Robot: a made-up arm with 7 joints.
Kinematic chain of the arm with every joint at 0, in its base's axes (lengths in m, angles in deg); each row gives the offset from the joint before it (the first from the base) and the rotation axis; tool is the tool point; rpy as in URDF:
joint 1: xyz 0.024 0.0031 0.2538 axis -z
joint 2: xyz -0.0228 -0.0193 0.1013 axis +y
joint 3: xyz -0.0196 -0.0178 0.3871 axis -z
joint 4: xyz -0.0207 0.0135 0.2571 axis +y
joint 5: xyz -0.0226 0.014 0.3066 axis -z
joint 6: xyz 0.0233 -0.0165 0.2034 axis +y
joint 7: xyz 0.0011 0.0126 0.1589 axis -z
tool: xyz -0.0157 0.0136 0.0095 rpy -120 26.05 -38.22
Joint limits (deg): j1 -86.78..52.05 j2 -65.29..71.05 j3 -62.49..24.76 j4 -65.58..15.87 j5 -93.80..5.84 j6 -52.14..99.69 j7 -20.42..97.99
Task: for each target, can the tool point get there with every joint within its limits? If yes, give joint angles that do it. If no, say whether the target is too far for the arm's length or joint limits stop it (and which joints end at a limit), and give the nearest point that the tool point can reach.
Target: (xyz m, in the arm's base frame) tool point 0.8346 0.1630 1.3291
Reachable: yes | joints -10.17 52.39 -12.05 -24.01 -29.20 31.78 67.39
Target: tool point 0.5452 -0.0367 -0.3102
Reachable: no: joint limits stop it (at a limit: joint 2, joint 4, joint 6, joint 7) | nearest point 1.0700 -0.0768 0.4601 | short by 0.933 m
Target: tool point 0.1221 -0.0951 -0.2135
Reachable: no: joint limits stop it (at a limit: joint 1, joint 2, joint 4, joint 6, joint 7) | nearest point 0.0841 -0.9838 0.0913 | short by 0.940 m
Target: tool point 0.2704 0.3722 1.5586
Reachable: yes | joints -69.58 37.99 -16.36 -29.30 -21.76 1.02 -2.92
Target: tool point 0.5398 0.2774 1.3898
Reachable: yes | joints -60.35 54.06 -36.15 -55.36 -53.44 11.20 42.32
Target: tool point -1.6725 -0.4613 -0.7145
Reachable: no: too far | nearest point -1.0489 -0.2906 0.1097 | short by 1.048 m
